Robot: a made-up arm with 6 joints. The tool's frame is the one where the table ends. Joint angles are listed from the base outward.
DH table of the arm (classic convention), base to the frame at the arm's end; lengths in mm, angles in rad. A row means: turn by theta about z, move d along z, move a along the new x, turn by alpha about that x. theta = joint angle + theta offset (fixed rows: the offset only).
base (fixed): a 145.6, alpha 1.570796, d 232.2, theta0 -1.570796
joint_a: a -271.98, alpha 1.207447, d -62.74, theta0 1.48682
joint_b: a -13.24, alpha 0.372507, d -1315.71, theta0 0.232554
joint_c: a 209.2, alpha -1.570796, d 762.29, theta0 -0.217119
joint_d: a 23, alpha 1.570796, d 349.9, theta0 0
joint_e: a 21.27, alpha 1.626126, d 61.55, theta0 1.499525
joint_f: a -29.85, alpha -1.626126, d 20.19, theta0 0
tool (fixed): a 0, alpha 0, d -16.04, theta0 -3.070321
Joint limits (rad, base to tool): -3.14..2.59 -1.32..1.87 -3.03..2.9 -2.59..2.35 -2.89..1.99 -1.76..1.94
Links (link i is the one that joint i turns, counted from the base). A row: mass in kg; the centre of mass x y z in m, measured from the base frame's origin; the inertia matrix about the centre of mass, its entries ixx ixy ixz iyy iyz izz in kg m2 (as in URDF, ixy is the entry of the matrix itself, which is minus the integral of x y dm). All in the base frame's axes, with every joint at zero. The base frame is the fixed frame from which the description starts. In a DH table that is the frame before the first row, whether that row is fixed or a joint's. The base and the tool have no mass.
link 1: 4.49; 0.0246 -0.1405 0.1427; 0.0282 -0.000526 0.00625 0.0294 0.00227 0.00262
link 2: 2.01; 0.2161 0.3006 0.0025; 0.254 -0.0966 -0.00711 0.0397 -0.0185 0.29
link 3: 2.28; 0.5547 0.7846 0.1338; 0.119 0 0 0.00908 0.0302 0.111
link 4: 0.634; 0.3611 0.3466 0.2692; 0.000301 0 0.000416 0.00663 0 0.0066
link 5: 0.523; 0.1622 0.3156 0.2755; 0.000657 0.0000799 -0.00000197 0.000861 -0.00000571 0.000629
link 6: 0.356; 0.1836 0.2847 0.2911; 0.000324 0 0.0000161 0.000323 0.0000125 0.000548
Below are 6 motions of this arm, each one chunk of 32 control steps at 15 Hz.
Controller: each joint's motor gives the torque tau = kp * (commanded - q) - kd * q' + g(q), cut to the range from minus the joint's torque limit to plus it. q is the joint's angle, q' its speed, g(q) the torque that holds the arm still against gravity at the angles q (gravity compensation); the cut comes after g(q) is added. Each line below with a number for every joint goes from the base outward.
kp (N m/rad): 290 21 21 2.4 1.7 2.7
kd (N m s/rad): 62 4.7 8.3 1.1 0.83 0.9
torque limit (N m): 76 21 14 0.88 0.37 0.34
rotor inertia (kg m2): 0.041 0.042 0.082 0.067 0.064 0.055
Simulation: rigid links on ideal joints. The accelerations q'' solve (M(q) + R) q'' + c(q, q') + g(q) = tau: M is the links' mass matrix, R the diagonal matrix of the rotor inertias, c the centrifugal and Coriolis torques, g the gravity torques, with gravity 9.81 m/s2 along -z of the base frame. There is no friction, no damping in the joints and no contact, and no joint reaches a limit. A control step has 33 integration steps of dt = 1/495 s. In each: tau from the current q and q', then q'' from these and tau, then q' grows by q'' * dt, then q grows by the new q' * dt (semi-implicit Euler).
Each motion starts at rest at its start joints. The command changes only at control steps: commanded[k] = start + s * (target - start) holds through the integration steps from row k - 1 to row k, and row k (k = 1, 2, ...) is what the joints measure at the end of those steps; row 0 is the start. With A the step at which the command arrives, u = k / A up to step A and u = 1 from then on. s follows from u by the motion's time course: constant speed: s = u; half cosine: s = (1 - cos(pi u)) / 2; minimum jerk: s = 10 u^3 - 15 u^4 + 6 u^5; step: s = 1 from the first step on.
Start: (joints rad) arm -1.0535 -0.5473 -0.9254 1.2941 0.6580 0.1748
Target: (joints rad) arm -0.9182 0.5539 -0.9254 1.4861 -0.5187 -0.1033
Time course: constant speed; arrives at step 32
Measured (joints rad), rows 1 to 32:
1: -1.0526 -0.5435 -0.9269 1.2942 0.6565 0.1741
2: -1.0505 -0.5339 -0.9290 1.2949 0.6517 0.1720
3: -1.0476 -0.5183 -0.9311 1.2961 0.6429 0.1685
4: -1.0442 -0.4975 -0.9328 1.2981 0.6304 0.1639
5: -1.0405 -0.4722 -0.9340 1.3006 0.6143 0.1585
6: -1.0368 -0.4432 -0.9347 1.3038 0.5950 0.1523
7: -1.0330 -0.4116 -0.9348 1.3074 0.5730 0.1455
8: -1.0292 -0.3780 -0.9346 1.3115 0.5486 0.1384
9: -1.0254 -0.3431 -0.9340 1.3159 0.5223 0.1309
10: -1.0215 -0.3075 -0.9332 1.3206 0.4942 0.1231
11: -1.0177 -0.2716 -0.9324 1.3256 0.4647 0.1152
12: -1.0137 -0.2357 -0.9315 1.3308 0.4341 0.1071
13: -1.0097 -0.1999 -0.9307 1.3361 0.4025 0.0989
14: -1.0057 -0.1644 -0.9300 1.3415 0.3700 0.0906
15: -1.0016 -0.1291 -0.9294 1.3471 0.3369 0.0822
16: -0.9975 -0.0941 -0.9288 1.3527 0.3032 0.0737
17: -0.9933 -0.0593 -0.9284 1.3584 0.2690 0.0652
18: -0.9892 -0.0248 -0.9281 1.3641 0.2345 0.0567
19: -0.9850 0.0097 -0.9278 1.3699 0.1995 0.0481
20: -0.9808 0.0440 -0.9277 1.3757 0.1643 0.0395
21: -0.9765 0.0783 -0.9275 1.3815 0.1289 0.0308
22: -0.9723 0.1126 -0.9274 1.3874 0.0932 0.0222
23: -0.9681 0.1469 -0.9274 1.3932 0.0574 0.0135
24: -0.9639 0.1811 -0.9274 1.3991 0.0215 0.0048
25: -0.9597 0.2155 -0.9273 1.4050 -0.0146 -0.0038
26: -0.9554 0.2498 -0.9273 1.4109 -0.0508 -0.0125
27: -0.9512 0.2841 -0.9273 1.4168 -0.0871 -0.0212
28: -0.9470 0.3185 -0.9273 1.4228 -0.1234 -0.0299
29: -0.9428 0.3529 -0.9273 1.4287 -0.1599 -0.0386
30: -0.9386 0.3873 -0.9273 1.4346 -0.1963 -0.0473
31: -0.9344 0.4217 -0.9273 1.4406 -0.2328 -0.0560
32: -0.9302 0.4562 -0.9273 1.4466 -0.2694 -0.0647

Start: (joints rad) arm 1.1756 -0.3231 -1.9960 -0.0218 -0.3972 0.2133
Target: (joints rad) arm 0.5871 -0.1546 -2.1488 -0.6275 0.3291 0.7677
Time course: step
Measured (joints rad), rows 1 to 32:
1: 1.1203 -0.3422 -2.0269 -0.0478 -0.3843 0.2275
2: 0.9967 -0.3816 -2.0712 -0.1093 -0.3510 0.2698
3: 0.8770 -0.3933 -2.1082 -0.1738 -0.3010 0.3403
4: 0.7827 -0.3729 -2.1313 -0.2315 -0.2360 0.4202
5: 0.7147 -0.3294 -2.1414 -0.2831 -0.1659 0.4931
6: 0.6679 -0.2747 -2.1418 -0.3303 -0.0980 0.5541
7: 0.6366 -0.2190 -2.1364 -0.3737 -0.0356 0.6030
8: 0.6159 -0.1695 -2.1284 -0.4133 0.0199 0.6414
9: 0.6024 -0.1303 -2.1204 -0.4488 0.0685 0.6713
10: 0.5937 -0.1028 -2.1138 -0.4799 0.1103 0.6944
11: 0.5884 -0.0864 -2.1094 -0.5066 0.1460 0.7121
12: 0.5853 -0.0798 -2.1074 -0.5290 0.1762 0.7256
13: 0.5838 -0.0808 -2.1076 -0.5475 0.2015 0.7358
14: 0.5834 -0.0873 -2.1098 -0.5625 0.2226 0.7436
15: 0.5836 -0.0973 -2.1133 -0.5744 0.2401 0.7495
16: 0.5842 -0.1089 -2.1177 -0.5839 0.2546 0.7539
17: 0.5850 -0.1209 -2.1225 -0.5913 0.2666 0.7572
18: 0.5857 -0.1320 -2.1274 -0.5971 0.2765 0.7596
19: 0.5864 -0.1418 -2.1320 -0.6017 0.2847 0.7615
20: 0.5870 -0.1497 -2.1362 -0.6054 0.2915 0.7629
21: 0.5874 -0.1558 -2.1398 -0.6083 0.2972 0.7639
22: 0.5877 -0.1600 -2.1427 -0.6108 0.3019 0.7647
23: 0.5879 -0.1625 -2.1450 -0.6129 0.3060 0.7653
24: 0.5880 -0.1637 -2.1467 -0.6147 0.3094 0.7658
25: 0.5879 -0.1638 -2.1479 -0.6163 0.3123 0.7661
26: 0.5878 -0.1632 -2.1487 -0.6178 0.3148 0.7664
27: 0.5877 -0.1620 -2.1491 -0.6191 0.3169 0.7667
28: 0.5876 -0.1606 -2.1492 -0.6203 0.3188 0.7669
29: 0.5875 -0.1592 -2.1492 -0.6213 0.3203 0.7671
30: 0.5873 -0.1578 -2.1491 -0.6223 0.3217 0.7672
31: 0.5872 -0.1566 -2.1489 -0.6231 0.3229 0.7673
32: 0.5872 -0.1556 -2.1488 -0.6239 0.3238 0.7674

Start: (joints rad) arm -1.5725 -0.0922 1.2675 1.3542 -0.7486 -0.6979
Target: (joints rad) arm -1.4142 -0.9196 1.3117 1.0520 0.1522 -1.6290
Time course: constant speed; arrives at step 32
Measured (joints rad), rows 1 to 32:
1: -1.5719 -0.0971 1.2678 1.3538 -0.7473 -0.7002
2: -1.5702 -0.1077 1.2681 1.3525 -0.7434 -0.7067
3: -1.5675 -0.1227 1.2685 1.3501 -0.7365 -0.7176
4: -1.5640 -0.1409 1.2690 1.3466 -0.7266 -0.7323
5: -1.5600 -0.1613 1.2698 1.3421 -0.7142 -0.7503
6: -1.5556 -0.1833 1.2707 1.3368 -0.6993 -0.7707
7: -1.5509 -0.2064 1.2717 1.3308 -0.6824 -0.7932
8: -1.5461 -0.2303 1.2728 1.3242 -0.6638 -0.8172
9: -1.5413 -0.2548 1.2739 1.3171 -0.6436 -0.8423
10: -1.5364 -0.2796 1.2751 1.3097 -0.6222 -0.8684
11: -1.5314 -0.3048 1.2763 1.3019 -0.5998 -0.8952
12: -1.5265 -0.3301 1.2776 1.2938 -0.5764 -0.9225
13: -1.5215 -0.3556 1.2789 1.2856 -0.5524 -0.9502
14: -1.5166 -0.3812 1.2802 1.2771 -0.5276 -0.9783
15: -1.5116 -0.4069 1.2815 1.2685 -0.5024 -1.0065
16: -1.5067 -0.4326 1.2828 1.2597 -0.4766 -1.0350
17: -1.5017 -0.4584 1.2841 1.2508 -0.4505 -1.0636
18: -1.4968 -0.4842 1.2854 1.2419 -0.4241 -1.0924
19: -1.4918 -0.5100 1.2868 1.2329 -0.3974 -1.1212
20: -1.4869 -0.5358 1.2881 1.2237 -0.3705 -1.1501
21: -1.4819 -0.5616 1.2895 1.2146 -0.3434 -1.1790
22: -1.4770 -0.5875 1.2908 1.2054 -0.3161 -1.2080
23: -1.4720 -0.6133 1.2922 1.1961 -0.2887 -1.2370
24: -1.4671 -0.6392 1.2935 1.1869 -0.2612 -1.2660
25: -1.4621 -0.6650 1.2949 1.1776 -0.2336 -1.2950
26: -1.4572 -0.6909 1.2963 1.1682 -0.2059 -1.3241
27: -1.4522 -0.7167 1.2977 1.1589 -0.1781 -1.3532
28: -1.4473 -0.7426 1.2990 1.1495 -0.1503 -1.3822
29: -1.4423 -0.7684 1.3004 1.1401 -0.1224 -1.4113
30: -1.4374 -0.7943 1.3018 1.1308 -0.0945 -1.4404
31: -1.4324 -0.8202 1.3031 1.1214 -0.0665 -1.4695
32: -1.4275 -0.8460 1.3045 1.1119 -0.0385 -1.4986

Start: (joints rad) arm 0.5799 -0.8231 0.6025 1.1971 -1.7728 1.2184
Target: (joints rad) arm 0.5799 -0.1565 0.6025 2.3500 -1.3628 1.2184
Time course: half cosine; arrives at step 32
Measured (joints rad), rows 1 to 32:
1: 0.5799 -0.8228 0.6025 1.1972 -1.7728 1.2184
2: 0.5800 -0.8216 0.6023 1.1980 -1.7726 1.2184
3: 0.5800 -0.8188 0.6021 1.1999 -1.7720 1.2184
4: 0.5801 -0.8140 0.6019 1.2037 -1.7709 1.2184
5: 0.5802 -0.8069 0.6017 1.2097 -1.7690 1.2184
6: 0.5802 -0.7973 0.6014 1.2186 -1.7662 1.2184
7: 0.5802 -0.7852 0.6012 1.2306 -1.7624 1.2185
8: 0.5803 -0.7706 0.6010 1.2459 -1.7574 1.2185
9: 0.5803 -0.7534 0.6008 1.2647 -1.7512 1.2185
10: 0.5803 -0.7338 0.6006 1.2871 -1.7438 1.2185
11: 0.5803 -0.7120 0.6005 1.3131 -1.7350 1.2185
12: 0.5802 -0.6880 0.6004 1.3426 -1.7250 1.2185
13: 0.5802 -0.6623 0.6003 1.3755 -1.7138 1.2185
14: 0.5802 -0.6349 0.6003 1.4115 -1.7014 1.2185
15: 0.5801 -0.6061 0.6003 1.4505 -1.6880 1.2185
16: 0.5801 -0.5762 0.6003 1.4921 -1.6736 1.2185
17: 0.5800 -0.5455 0.6004 1.5361 -1.6583 1.2185
18: 0.5799 -0.5143 0.6005 1.5820 -1.6422 1.2185
19: 0.5799 -0.4828 0.6006 1.6295 -1.6256 1.2185
20: 0.5798 -0.4514 0.6008 1.6781 -1.6085 1.2185
21: 0.5798 -0.4204 0.6010 1.7275 -1.5910 1.2185
22: 0.5797 -0.3900 0.6012 1.7771 -1.5735 1.2185
23: 0.5797 -0.3607 0.6015 1.8266 -1.5559 1.2185
24: 0.5797 -0.3325 0.6017 1.8755 -1.5385 1.2185
25: 0.5796 -0.3059 0.6020 1.9233 -1.5214 1.2185
26: 0.5796 -0.2811 0.6023 1.9696 -1.5048 1.2185
27: 0.5796 -0.2582 0.6026 2.0139 -1.4889 1.2185
28: 0.5796 -0.2376 0.6029 2.0559 -1.4737 1.2185
29: 0.5796 -0.2195 0.6032 2.0951 -1.4595 1.2185
30: 0.5796 -0.2039 0.6035 2.1312 -1.4464 1.2185
31: 0.5796 -0.1911 0.6038 2.1638 -1.4344 1.2185
32: 0.5796 -0.1812 0.6040 2.1926 -1.4238 1.2185

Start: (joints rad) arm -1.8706 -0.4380 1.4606 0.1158 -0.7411 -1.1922
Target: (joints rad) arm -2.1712 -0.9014 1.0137 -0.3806 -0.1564 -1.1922
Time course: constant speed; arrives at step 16
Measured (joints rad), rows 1 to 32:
1: -1.8729 -0.4432 1.4599 0.1128 -0.7390 -1.1922
2: -1.8793 -0.4545 1.4560 0.1054 -0.7330 -1.1923
3: -1.8895 -0.4709 1.4481 0.0945 -0.7230 -1.1923
4: -1.9027 -0.4910 1.4362 0.0809 -0.7094 -1.1923
5: -1.9180 -0.5139 1.4211 0.0651 -0.6925 -1.1923
6: -1.9348 -0.5388 1.4033 0.0474 -0.6729 -1.1923
7: -1.9525 -0.5651 1.3833 0.0282 -0.6508 -1.1923
8: -1.9708 -0.5922 1.3618 0.0074 -0.6267 -1.1923
9: -1.9893 -0.6200 1.3389 -0.0146 -0.6008 -1.1923
10: -2.0080 -0.6482 1.3151 -0.0379 -0.5733 -1.1923
11: -2.0269 -0.6766 1.2905 -0.0622 -0.5445 -1.1923
12: -2.0457 -0.7052 1.2652 -0.0875 -0.5146 -1.1923
13: -2.0645 -0.7339 1.2395 -0.1137 -0.4836 -1.1923
14: -2.0834 -0.7626 1.2133 -0.1406 -0.4518 -1.1923
15: -2.1022 -0.7914 1.1869 -0.1681 -0.4193 -1.1923
16: -2.1211 -0.8202 1.1601 -0.1962 -0.3862 -1.1923
17: -2.1374 -0.8428 1.1344 -0.2219 -0.3547 -1.1922
18: -2.1495 -0.8590 1.1120 -0.2438 -0.3264 -1.1921
19: -2.1579 -0.8706 1.0936 -0.2627 -0.3017 -1.1919
20: -2.1632 -0.8791 1.0786 -0.2790 -0.2804 -1.1918
21: -2.1666 -0.8852 1.0667 -0.2933 -0.2620 -1.1918
22: -2.1686 -0.8897 1.0570 -0.3058 -0.2462 -1.1918
23: -2.1698 -0.8930 1.0492 -0.3167 -0.2327 -1.1918
24: -2.1704 -0.8954 1.0429 -0.3262 -0.2211 -1.1918
25: -2.1708 -0.8971 1.0378 -0.3343 -0.2113 -1.1919
26: -2.1710 -0.8984 1.0336 -0.3413 -0.2029 -1.1919
27: -2.1711 -0.8993 1.0301 -0.3473 -0.1958 -1.1920
28: -2.1712 -0.8999 1.0273 -0.3524 -0.1898 -1.1920
29: -2.1712 -0.9004 1.0250 -0.3567 -0.1846 -1.1920
30: -2.1712 -0.9007 1.0230 -0.3604 -0.1803 -1.1921
31: -2.1712 -0.9009 1.0214 -0.3635 -0.1766 -1.1921
32: -2.1712 -0.9011 1.0201 -0.3662 -0.1735 -1.1921

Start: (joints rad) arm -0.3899 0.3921 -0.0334 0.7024 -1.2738 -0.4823
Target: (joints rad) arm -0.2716 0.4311 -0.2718 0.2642 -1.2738 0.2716
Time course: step
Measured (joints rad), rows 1 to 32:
1: -0.3725 0.4114 -0.0668 0.6755 -1.2735 -0.4666
2: -0.3462 0.4225 -0.1007 0.6278 -1.2734 -0.4209
3: -0.3230 0.4252 -0.1270 0.5779 -1.2732 -0.3449
4: -0.3055 0.4249 -0.1486 0.5316 -1.2731 -0.2440
5: -0.2932 0.4240 -0.1672 0.4907 -1.2730 -0.1427
6: -0.2851 0.4235 -0.1833 0.4553 -1.2731 -0.0546
7: -0.2799 0.4234 -0.1973 0.4252 -1.2732 0.0176
8: -0.2767 0.4237 -0.2093 0.3997 -1.2733 0.0749
9: -0.2747 0.4243 -0.2195 0.3781 -1.2735 0.1199
10: -0.2735 0.4251 -0.2282 0.3600 -1.2737 0.1547
11: -0.2728 0.4259 -0.2355 0.3448 -1.2738 0.1817
12: -0.2724 0.4267 -0.2416 0.3320 -1.2739 0.2025
13: -0.2721 0.4274 -0.2467 0.3212 -1.2740 0.2185
14: -0.2720 0.4280 -0.2510 0.3122 -1.2741 0.2308
15: -0.2719 0.4285 -0.2545 0.3046 -1.2741 0.2402
16: -0.2718 0.4290 -0.2574 0.2982 -1.2741 0.2475
17: -0.2718 0.4294 -0.2599 0.2928 -1.2741 0.2531
18: -0.2717 0.4297 -0.2619 0.2883 -1.2741 0.2574
19: -0.2717 0.4299 -0.2636 0.2844 -1.2741 0.2607
20: -0.2717 0.4301 -0.2650 0.2812 -1.2741 0.2632
21: -0.2717 0.4303 -0.2661 0.2785 -1.2741 0.2652
22: -0.2717 0.4304 -0.2671 0.2763 -1.2741 0.2667
23: -0.2717 0.4305 -0.2679 0.2744 -1.2740 0.2678
24: -0.2716 0.4306 -0.2686 0.2727 -1.2740 0.2687
25: -0.2716 0.4307 -0.2691 0.2714 -1.2740 0.2694
26: -0.2716 0.4308 -0.2696 0.2703 -1.2740 0.2699
27: -0.2716 0.4308 -0.2699 0.2693 -1.2740 0.2703
28: -0.2716 0.4309 -0.2703 0.2685 -1.2739 0.2706
29: -0.2716 0.4309 -0.2705 0.2678 -1.2739 0.2708
30: -0.2716 0.4309 -0.2707 0.2672 -1.2739 0.2710
31: -0.2716 0.4310 -0.2709 0.2668 -1.2739 0.2711
32: -0.2716 0.4310 -0.2711 0.2663 -1.2739 0.2712

